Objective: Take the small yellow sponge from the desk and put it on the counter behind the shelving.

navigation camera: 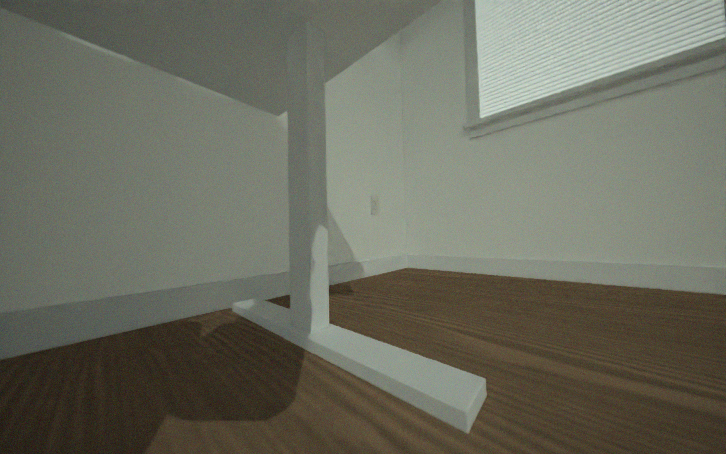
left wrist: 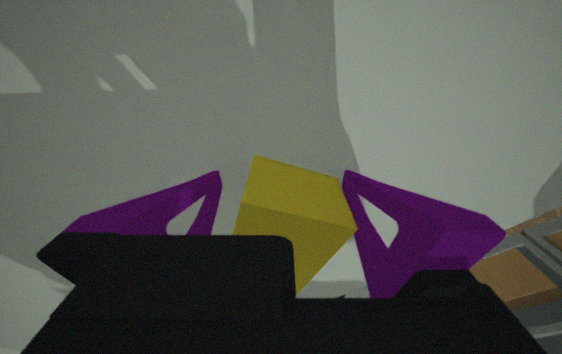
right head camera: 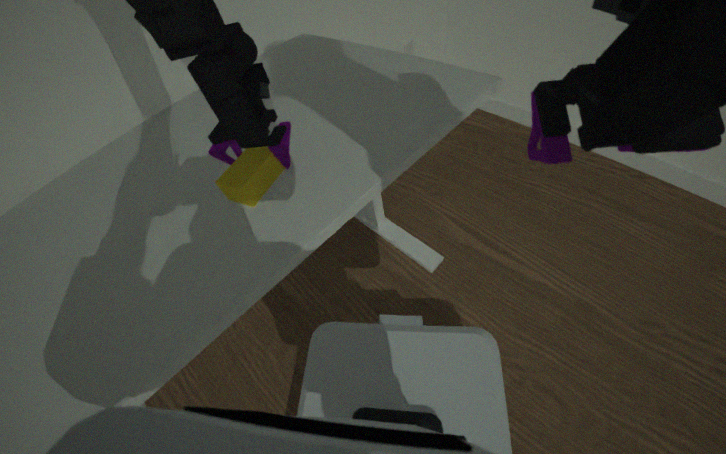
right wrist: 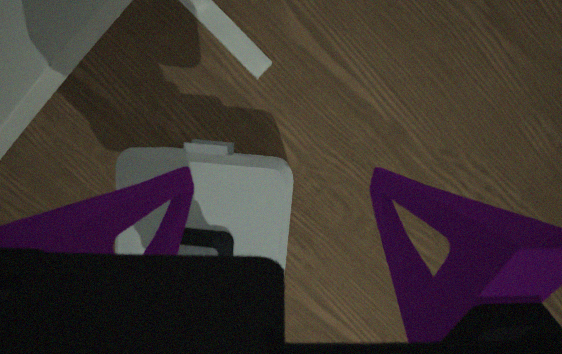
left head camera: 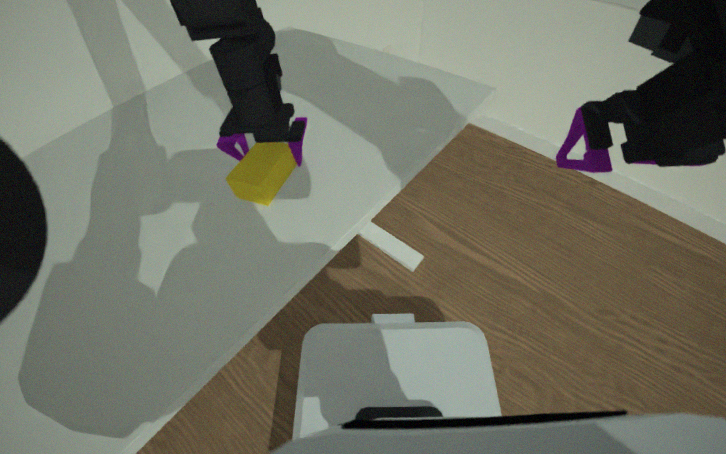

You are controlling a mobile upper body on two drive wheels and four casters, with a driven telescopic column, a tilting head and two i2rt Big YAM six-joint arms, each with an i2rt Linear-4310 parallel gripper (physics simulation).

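Frame: origin at the left arm's base, x ahead, y left, z up, level; millimetres.
Seen in the pictures: left gripper, fingertip midpoint: (left wrist: 281, 177) (right head camera: 266, 168); right gripper, fingertip midpoint: (right head camera: 574, 149) (right wrist: 281, 177) (left head camera: 592, 159).
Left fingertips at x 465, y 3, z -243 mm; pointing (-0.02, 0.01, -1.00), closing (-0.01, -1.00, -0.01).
Note:
A point is followed by its place in that frame.
The small yellow sponge (left head camera: 259, 176) {x 391, y -2, z -198 mm} (right head camera: 248, 179) {x 391, y -11, z -199 mm} (left wrist: 295, 197) {x 476, y -5, z -211 mm} is on the white desk (left head camera: 337, 208) {x 362, y -117, z -243 mm} (right head camera: 321, 208) {x 362, y -128, z -243 mm} (left wrist: 425, 100) {x 518, y -77, z -243 mm}. My left gripper (left head camera: 269, 162) {x 465, y 3, z -243 mm} (right head camera: 260, 164) {x 465, y 3, z -243 mm} (left wrist: 281, 177) {x 465, y 3, z -243 mm} is open, with its purple fingers on either side of the sponge's far part. In the left wrist view the right-hand finger looks very near the sponge's side, and a gap shows at the other finger. The gripper body hides part of the sponge there. My right gripper (left head camera: 618, 165) (right head camera: 594, 155) {x 346, y -444, z -137 mm} (right wrist: 281, 177) {x 346, y -444, z -137 mm} is open and empty, away from the desk. The counter and shelving cannot be made out for certain.
The desk's leg (navigation camera: 307, 176) {x 812, y -101, z -611 mm} and long foot (navigation camera: 396, 369) (left head camera: 393, 247) (right head camera: 412, 244) stand on the wooden floor (navigation camera: 588, 342) {x 812, y -660, z -963 mm}. My white base (left head camera: 444, 364) {x 202, y -352, z -704 mm} (right head camera: 449, 364) {x 218, y -353, z -703 mm} (right wrist: 250, 200) {x 203, y -369, z -703 mm} is close to the desk edge. Walls meet behind the desk, with a blinded window (navigation camera: 588, 48) {x 1318, y -1190, z 40 mm} at the right.

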